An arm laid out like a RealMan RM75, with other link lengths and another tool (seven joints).
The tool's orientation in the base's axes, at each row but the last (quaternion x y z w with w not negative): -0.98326, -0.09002, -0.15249, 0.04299; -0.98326, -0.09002, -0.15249, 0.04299; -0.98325, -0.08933, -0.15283, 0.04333; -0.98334, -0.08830, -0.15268, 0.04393; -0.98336, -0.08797, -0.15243, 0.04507; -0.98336, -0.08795, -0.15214, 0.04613; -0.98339, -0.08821, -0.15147, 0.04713; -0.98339, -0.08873, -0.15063, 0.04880; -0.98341, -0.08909, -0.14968, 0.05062; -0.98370, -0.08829, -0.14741, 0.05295; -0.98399, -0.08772, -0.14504, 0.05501
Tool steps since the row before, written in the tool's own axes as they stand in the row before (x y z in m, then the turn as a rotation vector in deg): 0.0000, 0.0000, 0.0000, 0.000, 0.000, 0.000; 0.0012, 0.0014, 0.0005, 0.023, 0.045, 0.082; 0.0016, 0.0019, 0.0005, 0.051, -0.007, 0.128; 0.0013, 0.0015, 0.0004, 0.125, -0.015, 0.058; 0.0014, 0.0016, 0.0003, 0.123, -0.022, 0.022; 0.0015, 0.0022, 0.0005, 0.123, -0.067, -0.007; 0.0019, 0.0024, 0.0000, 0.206, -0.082, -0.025; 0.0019, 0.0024, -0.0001, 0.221, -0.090, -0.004; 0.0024, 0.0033, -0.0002, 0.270, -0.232, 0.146; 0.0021, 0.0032, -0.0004, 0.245, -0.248, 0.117; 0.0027, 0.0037, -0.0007, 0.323, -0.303, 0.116
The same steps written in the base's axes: 0.0000, 0.0000, 0.0000, 0.000, 0.000, 0.000; 0.0015, -0.0011, -0.0002, 0.054, -0.031, -0.073; 0.0020, -0.0015, -0.0001, 0.084, 0.030, -0.105; 0.0016, -0.0012, -0.0001, 0.131, 0.041, -0.016; 0.0017, -0.0013, 0.0000, 0.118, 0.044, 0.018; 0.0020, -0.0019, -0.0002, 0.101, 0.084, 0.049; 0.0022, -0.0020, 0.0004, 0.171, 0.110, 0.092; 0.0022, -0.0021, 0.0005, 0.189, 0.123, 0.077; 0.0028, -0.0029, 0.0007, 0.251, 0.289, -0.040; 0.0025, -0.0029, 0.0008, 0.216, 0.297, -0.019; 0.0030, -0.0033, 0.0012, 0.279, 0.363, 0.010
